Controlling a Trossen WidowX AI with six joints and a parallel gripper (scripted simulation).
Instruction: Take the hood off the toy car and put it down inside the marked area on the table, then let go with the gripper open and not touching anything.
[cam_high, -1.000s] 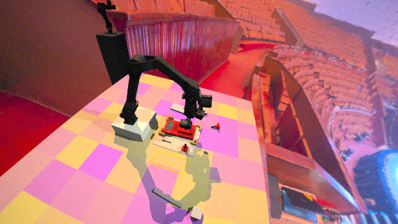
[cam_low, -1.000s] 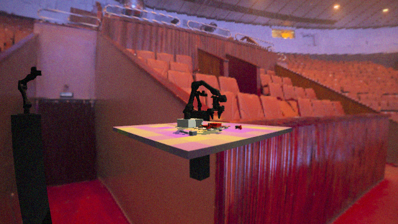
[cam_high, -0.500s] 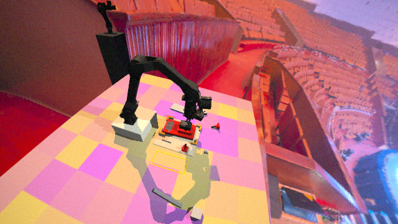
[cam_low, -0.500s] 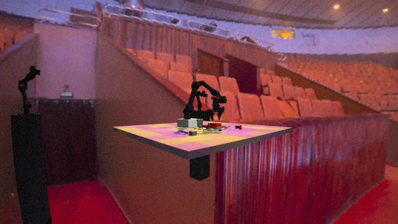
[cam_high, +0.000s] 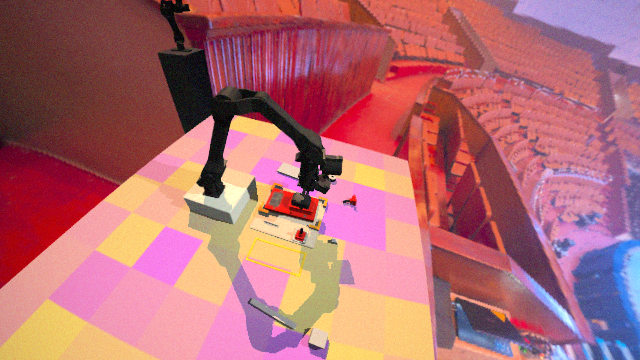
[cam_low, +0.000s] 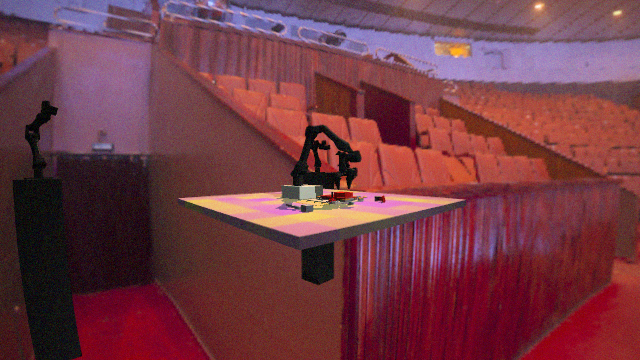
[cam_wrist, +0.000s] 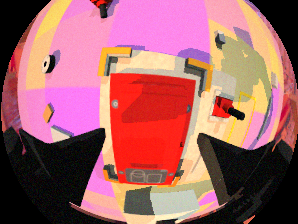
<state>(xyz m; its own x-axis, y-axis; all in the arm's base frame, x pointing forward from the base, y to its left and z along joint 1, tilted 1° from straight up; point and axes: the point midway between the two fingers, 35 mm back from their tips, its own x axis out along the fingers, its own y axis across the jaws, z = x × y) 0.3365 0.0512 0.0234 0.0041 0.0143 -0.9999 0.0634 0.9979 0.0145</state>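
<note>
My gripper tip is 30 mm above the red hood.
</note>
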